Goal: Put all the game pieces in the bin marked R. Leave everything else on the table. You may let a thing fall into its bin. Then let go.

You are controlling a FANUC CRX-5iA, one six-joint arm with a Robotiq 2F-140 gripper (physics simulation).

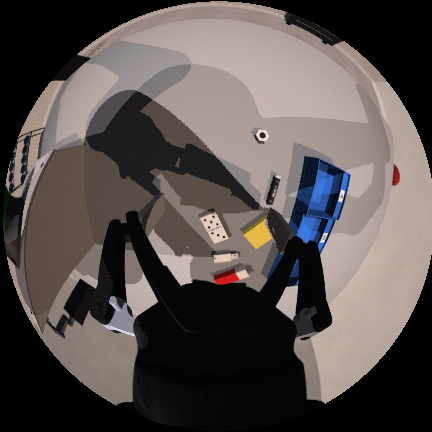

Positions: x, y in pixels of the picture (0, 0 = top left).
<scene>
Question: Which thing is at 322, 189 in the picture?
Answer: A blue three-compartment bin unit.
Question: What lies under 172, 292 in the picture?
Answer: My gripper.
</scene>
